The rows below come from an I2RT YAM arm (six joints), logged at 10 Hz.
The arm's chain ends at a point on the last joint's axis. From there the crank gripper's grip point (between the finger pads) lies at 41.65 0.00 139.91 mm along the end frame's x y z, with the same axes.
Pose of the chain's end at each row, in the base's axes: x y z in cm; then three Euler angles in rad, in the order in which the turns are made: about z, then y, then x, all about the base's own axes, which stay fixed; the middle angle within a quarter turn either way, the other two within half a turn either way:
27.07, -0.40, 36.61, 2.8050, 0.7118, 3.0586
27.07, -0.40, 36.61, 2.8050, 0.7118, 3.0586
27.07, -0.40, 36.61, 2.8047, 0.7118, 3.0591
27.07, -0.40, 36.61, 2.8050, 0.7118, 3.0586
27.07, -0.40, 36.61, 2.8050, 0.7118, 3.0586
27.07, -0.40, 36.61, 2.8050, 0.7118, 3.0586
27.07, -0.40, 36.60, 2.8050, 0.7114, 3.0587
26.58, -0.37, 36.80, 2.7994, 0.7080, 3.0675
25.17, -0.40, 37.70, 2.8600, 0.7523, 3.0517
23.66, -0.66, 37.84, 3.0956, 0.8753, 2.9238
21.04, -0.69, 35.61, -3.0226, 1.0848, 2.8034
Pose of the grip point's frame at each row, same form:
33.23, -2.86, 23.61, 2.8050, 0.7118, 3.0586
33.23, -2.86, 23.61, 2.8050, 0.7118, 3.0586
33.23, -2.86, 23.61, 2.8047, 0.7118, 3.0591
33.23, -2.86, 23.61, 2.8050, 0.7118, 3.0586
33.23, -2.86, 23.61, 2.8050, 0.7118, 3.0586
33.23, -2.86, 23.61, 2.8050, 0.7118, 3.0586
33.23, -2.86, 23.59, 2.8050, 0.7114, 3.0587
32.70, -2.74, 23.76, 2.7994, 0.7080, 3.0675
31.81, -2.72, 24.91, 2.8600, 0.7523, 3.0517
31.74, -3.47, 26.01, 3.0956, 0.8753, 2.9238
31.48, -3.61, 25.83, -3.0226, 1.0848, 2.8034

